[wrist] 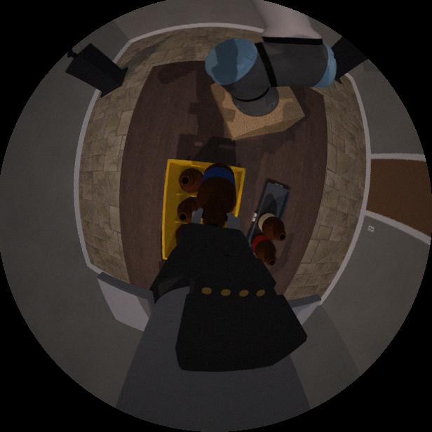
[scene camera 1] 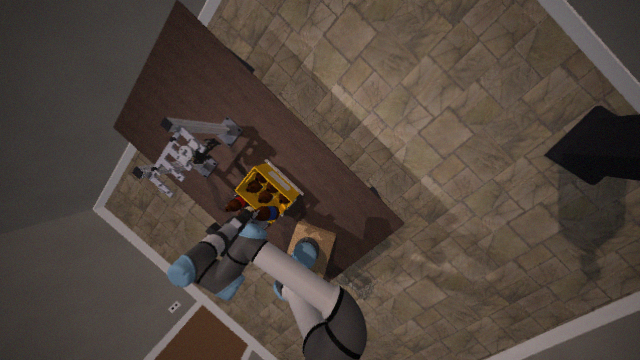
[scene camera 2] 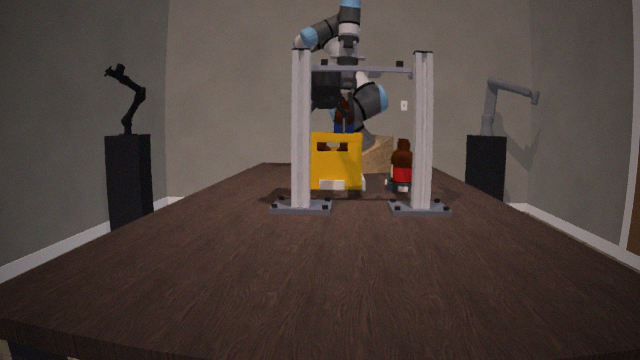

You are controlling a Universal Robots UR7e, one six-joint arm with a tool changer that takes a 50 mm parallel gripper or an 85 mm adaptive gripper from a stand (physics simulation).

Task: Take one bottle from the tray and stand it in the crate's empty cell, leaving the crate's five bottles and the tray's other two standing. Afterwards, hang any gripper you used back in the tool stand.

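Places are measured from the arm's base along level axes (x left, y back, z up), in centimetres.
Pixels of known places: hand, tool point: (scene camera 2: 347,53).
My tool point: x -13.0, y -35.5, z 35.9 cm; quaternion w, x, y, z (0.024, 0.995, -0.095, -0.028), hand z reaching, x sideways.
Observation:
Behind a point stands the place of what it marks.
My gripper (wrist: 215,218) is shut on a brown bottle with a blue band (scene camera 1: 267,214) (scene camera 2: 344,120) (wrist: 217,192). It holds the bottle upright, with its base above or near the rim of the yellow crate (scene camera 1: 292,190) {x -26.0, y -26.7, z -3.2 cm} (scene camera 2: 336,167) {x -19.4, y -51.1, z -3.2 cm} (wrist: 166,210); its exact height is unclear. Brown bottles stand in the crate, such as one at its far left corner (wrist: 190,180) in the wrist view; the held bottle and gripper hide some cells. The dark tray (wrist: 278,192) holds a white-banded bottle (wrist: 272,227) and a red-banded bottle (scene camera 1: 234,204) {x 0.1, y -51.2, z 1.4 cm} (scene camera 2: 402,160) {x 0.9, y -55.1, z -0.6 cm} (wrist: 264,249), both standing.
The tool stand (scene camera 1: 195,126) {x -34.1, y -78.9, z 15.8 cm} (scene camera 2: 301,125) {x -32.8, y -82.2, z 9.7 cm} has two light posts and a crossbar (scene camera 2: 367,69) {x -17.5, y -81.9, z 23.2 cm}, and a dark tool (scene camera 1: 202,152) {x -29.3, y -65.4, z 23.9 cm} hangs there. The wooden block (scene camera 1: 327,240) {x -10.6, y 7.5, z -4.5 cm} (scene camera 2: 384,156) {x 8.7, y -9.1, z -3.0 cm} (wrist: 265,127) under the arm's base is beyond the crate and tray in the wrist view.

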